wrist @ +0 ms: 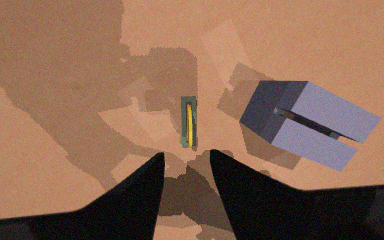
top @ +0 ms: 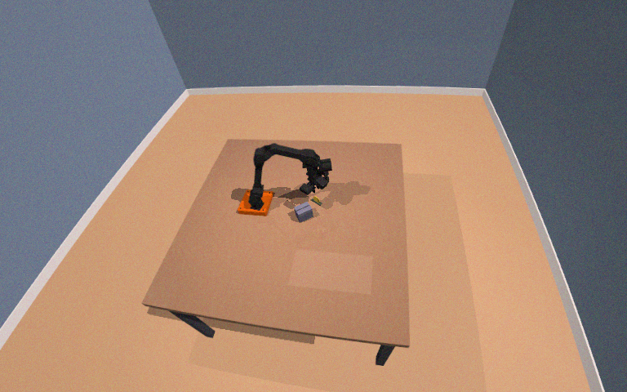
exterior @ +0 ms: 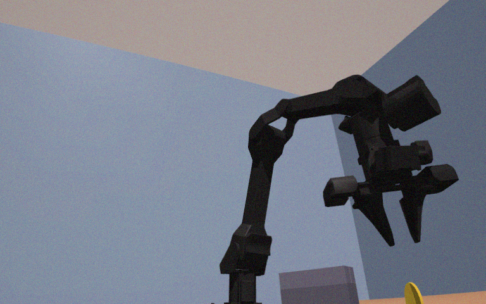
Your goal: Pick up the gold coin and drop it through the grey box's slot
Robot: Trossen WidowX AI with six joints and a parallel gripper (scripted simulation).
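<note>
Right now my gripper tip is 7 cm above the thin gold coin.
</note>
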